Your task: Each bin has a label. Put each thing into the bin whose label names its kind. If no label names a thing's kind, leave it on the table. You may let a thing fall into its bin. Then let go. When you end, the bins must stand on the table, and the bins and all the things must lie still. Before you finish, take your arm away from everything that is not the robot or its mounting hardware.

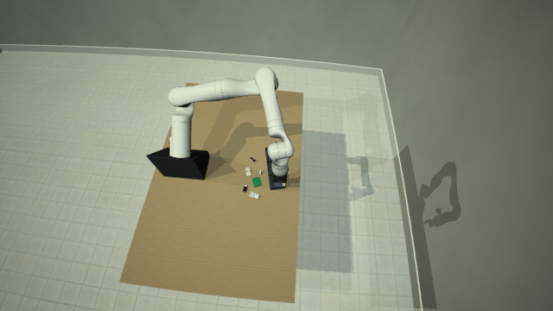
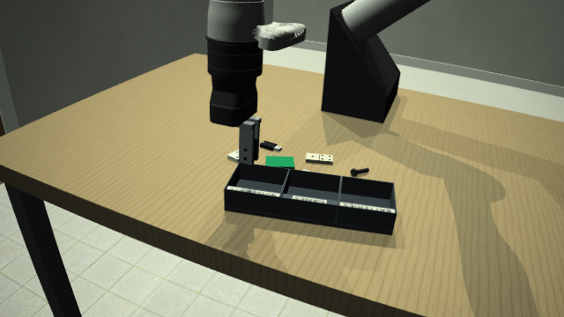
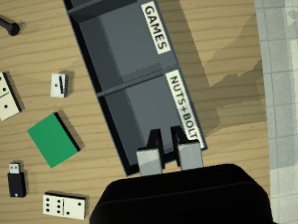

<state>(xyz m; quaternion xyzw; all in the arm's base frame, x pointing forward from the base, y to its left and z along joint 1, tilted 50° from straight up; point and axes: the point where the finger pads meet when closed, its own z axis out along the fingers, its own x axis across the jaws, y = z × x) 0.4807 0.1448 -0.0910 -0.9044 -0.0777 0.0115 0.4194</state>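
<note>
Now: the black three-part bin 9 cm to the left of my hand, 7 cm below it and 4 cm behind it. The rest, counted from my hand: flat green piece: 12 cm behind, 9 cm below, 1 cm to the right; black usb stick: 18 cm behind, 9 cm below, 6 cm to the right; small white thing: 11 cm behind, 8 cm below, 5 cm to the left.
</note>
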